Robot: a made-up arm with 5 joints.
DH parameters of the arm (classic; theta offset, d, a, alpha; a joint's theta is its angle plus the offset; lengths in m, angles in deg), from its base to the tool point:
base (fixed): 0 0 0.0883 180
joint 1: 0 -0.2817 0.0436 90
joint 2: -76.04 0 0.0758 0
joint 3: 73.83 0 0.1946 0
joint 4: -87.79 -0.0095 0 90
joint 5: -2.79 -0.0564 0 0
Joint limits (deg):
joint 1: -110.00..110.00
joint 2: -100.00..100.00
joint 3: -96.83..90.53
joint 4: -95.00..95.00
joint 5: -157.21..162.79
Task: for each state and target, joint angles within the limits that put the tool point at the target. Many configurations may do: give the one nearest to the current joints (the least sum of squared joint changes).
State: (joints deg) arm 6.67 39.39 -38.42 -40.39 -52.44
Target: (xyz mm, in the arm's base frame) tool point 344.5 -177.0 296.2
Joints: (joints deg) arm 32.89 30.13 -3.17 -74.35 -52.44
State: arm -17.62 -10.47 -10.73 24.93 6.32
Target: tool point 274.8 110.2 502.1
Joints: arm -33.09 -30.19 -12.14 30.95 6.32
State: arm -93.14 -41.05 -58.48 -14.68 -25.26
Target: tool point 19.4 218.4 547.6
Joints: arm -109.89 7.68 -55.60 -6.88 -25.26
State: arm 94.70 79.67 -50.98 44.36 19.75
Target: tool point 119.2 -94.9 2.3
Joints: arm 66.50 100.00 -8.57 15.22 19.75
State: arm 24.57 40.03 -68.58 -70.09 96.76
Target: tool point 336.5 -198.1 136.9
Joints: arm 36.88 87.92 -43.14 -47.29 96.76
